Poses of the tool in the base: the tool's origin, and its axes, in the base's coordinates. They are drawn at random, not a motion.
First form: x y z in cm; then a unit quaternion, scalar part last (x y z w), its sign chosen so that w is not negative.
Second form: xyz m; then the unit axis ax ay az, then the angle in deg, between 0 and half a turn. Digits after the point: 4 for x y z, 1 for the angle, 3 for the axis.
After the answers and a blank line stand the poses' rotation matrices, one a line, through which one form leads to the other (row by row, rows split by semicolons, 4 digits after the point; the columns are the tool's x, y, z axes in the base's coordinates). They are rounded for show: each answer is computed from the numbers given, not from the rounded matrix.
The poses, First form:
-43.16 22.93 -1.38 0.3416 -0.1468 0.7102 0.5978
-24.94 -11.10 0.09 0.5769 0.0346 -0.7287 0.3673
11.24 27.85 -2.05 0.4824 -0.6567 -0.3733 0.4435
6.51 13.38 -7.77 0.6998 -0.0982 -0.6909 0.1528
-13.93 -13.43 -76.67 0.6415 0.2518 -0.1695 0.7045
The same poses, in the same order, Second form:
-0.4316 0.2293 -0.0138 0.426 -0.183 0.886 106.6
-0.2494 -0.1110 0.0009 0.620 0.037 -0.783 136.9
0.1124 0.2785 -0.0205 0.538 -0.733 -0.416 127.3
0.0651 0.1338 -0.0777 0.708 -0.099 -0.699 162.4
-0.1393 -0.1343 -0.7667 0.904 0.355 -0.239 90.4

-0.0519 -0.9494 0.3097; 0.7488 -0.2422 -0.6169; 0.6607 0.1999 0.7235
-0.0645 0.5753 -0.8154; -0.4954 -0.7278 -0.4743; -0.8663 0.3734 0.3319
-0.1412 -0.3025 -0.9426; -0.9647 0.2559 0.0624; 0.2223 0.9182 -0.3279
0.0261 0.0737 -0.9969; -0.3486 -0.9340 -0.0782; -0.9369 0.3495 0.0013
0.8157 0.5619 0.1373; 0.0842 0.1195 -0.9893; -0.5723 0.8185 0.0501

